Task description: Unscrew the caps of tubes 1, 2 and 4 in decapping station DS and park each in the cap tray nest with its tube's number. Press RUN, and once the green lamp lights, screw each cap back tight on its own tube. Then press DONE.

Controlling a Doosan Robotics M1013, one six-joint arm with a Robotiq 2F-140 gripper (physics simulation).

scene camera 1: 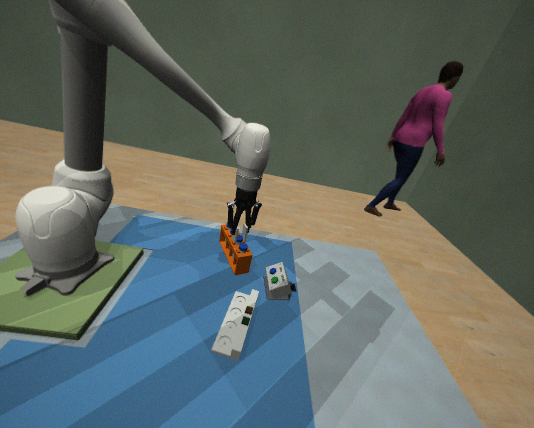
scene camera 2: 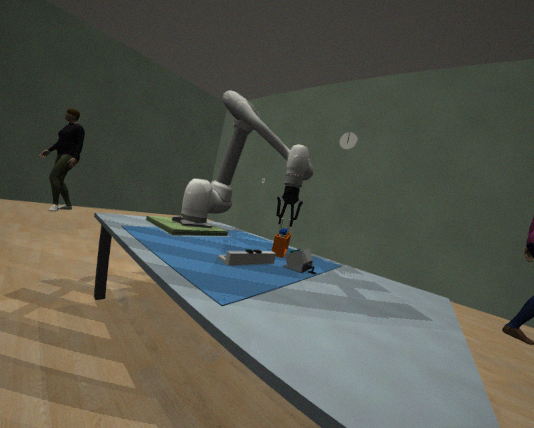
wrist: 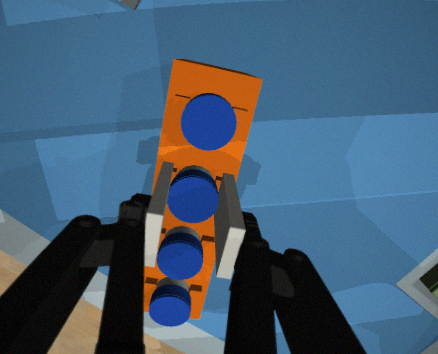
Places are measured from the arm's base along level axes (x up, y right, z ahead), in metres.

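Pixels of known places: gripper, between the fingertips: [scene camera 1: 238, 240] [wrist: 194, 187]; arm's base, origin of its link: [scene camera 1: 69, 267] [scene camera 2: 192, 223].
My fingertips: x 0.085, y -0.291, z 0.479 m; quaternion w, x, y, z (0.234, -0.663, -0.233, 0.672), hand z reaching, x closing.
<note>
For each thing: its top centre in the pictures, then the offset to it from my fingertips.
- orange decapping station, centre of its top: [wrist: 187, 219] [scene camera 1: 236, 237] [scene camera 2: 284, 233] dx -0.008, dy -0.024, dz -0.019 m
- second cap, centre of its top: [wrist: 192, 201] dx +0.012, dy -0.003, dz -0.003 m
- far cap, centre of its top: [wrist: 208, 123] dx +0.010, dy +0.037, dz +0.030 m
- white cap tray, centre of its top: [scene camera 1: 239, 311] [scene camera 2: 249, 248] dx -0.058, dy +0.271, dz +0.100 m
- grey button box, centre of its top: [scene camera 1: 280, 272] [scene camera 2: 301, 248] dx -0.027, dy +0.076, dz +0.195 m
- blue button, centre of its top: [scene camera 1: 273, 269] dx -0.036, dy +0.062, dz +0.167 m
- green button, centre of its top: [scene camera 1: 275, 278] dx -0.036, dy +0.105, dz +0.182 m
The orange decapping station [scene camera 1: 236, 260] [scene camera 2: 281, 244] [wrist: 189, 81] stands on the blue mat and holds a row of tubes with blue caps. My gripper [scene camera 1: 240, 231] [scene camera 2: 289, 221] [wrist: 194, 187] reaches down over it from above. In the wrist view its two finger pads press on either side of the second cap [wrist: 193, 199] from the far end. The far cap [wrist: 208, 121] and the two near caps [wrist: 180, 257] [wrist: 170, 308] sit free on their tubes. The white cap tray [scene camera 1: 235, 323] [scene camera 2: 247, 257] lies in front of the station with its round nests empty.
A grey button box [scene camera 1: 276, 280] [scene camera 2: 299, 260] with a blue button [scene camera 1: 272, 270] and a green button [scene camera 1: 274, 279] stands right of the tray. The arm's base sits on a green plate [scene camera 1: 78, 306] [scene camera 2: 180, 227]. A person [scene camera 1: 420, 132] [scene camera 2: 67, 157] walks on the floor beyond the table.
</note>
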